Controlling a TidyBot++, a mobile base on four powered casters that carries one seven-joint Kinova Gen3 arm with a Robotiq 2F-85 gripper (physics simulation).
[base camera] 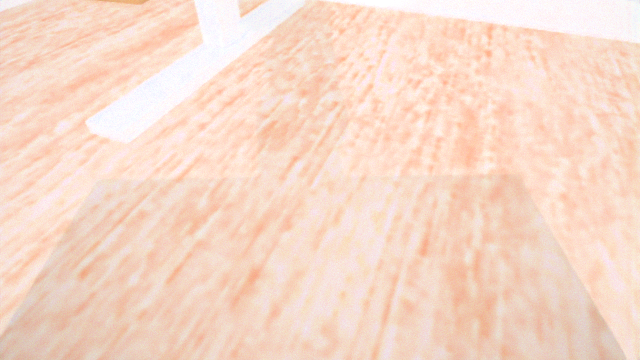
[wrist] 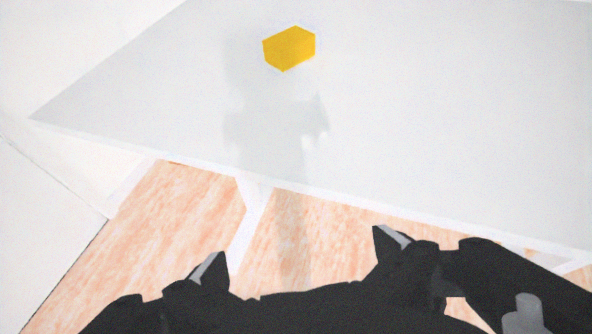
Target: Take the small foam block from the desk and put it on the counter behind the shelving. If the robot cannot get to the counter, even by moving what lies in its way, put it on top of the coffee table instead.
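Frame: origin at the arm's base, x ahead, y left, z up, level; millimetres.
Where they show: gripper, fingertip midpoint: [wrist: 301,254].
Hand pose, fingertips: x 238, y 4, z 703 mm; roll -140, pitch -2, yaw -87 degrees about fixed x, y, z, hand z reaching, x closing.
Each offset is from my fingertips to the top centre of the thing. "pt": to the spot under its first point. Level surfaces: height alone.
A small yellow foam block @[dz -104, dx +475, dy -22 mm] [wrist: 289,49] lies on the pale grey desk top @[dz -149 mm] [wrist: 425,125], in the upper middle of the wrist view. My gripper [wrist: 301,254] is open, with nothing between its fingers. In the wrist view its fingertips are at the bottom, over the floor beyond the desk's edge, apart from the block. A shadow of the arm falls on the desk below the block. In the base camera view a white desk leg and its foot bar [base camera: 165,85] stand at the upper left. The counter, the shelving and the coffee table cannot be made out.
Wood-patterned floor @[dz -1099 mm] [base camera: 400,150] [wrist: 165,215] shows in both views. A white wall or baseboard [base camera: 525,15] runs along the top right of the base camera view. A brown object's lower edge @[pt dz -1096, dx +1000, dy +592 mm] [base camera: 117,1] shows at the top left. White surfaces border the desk's left side in the wrist view.
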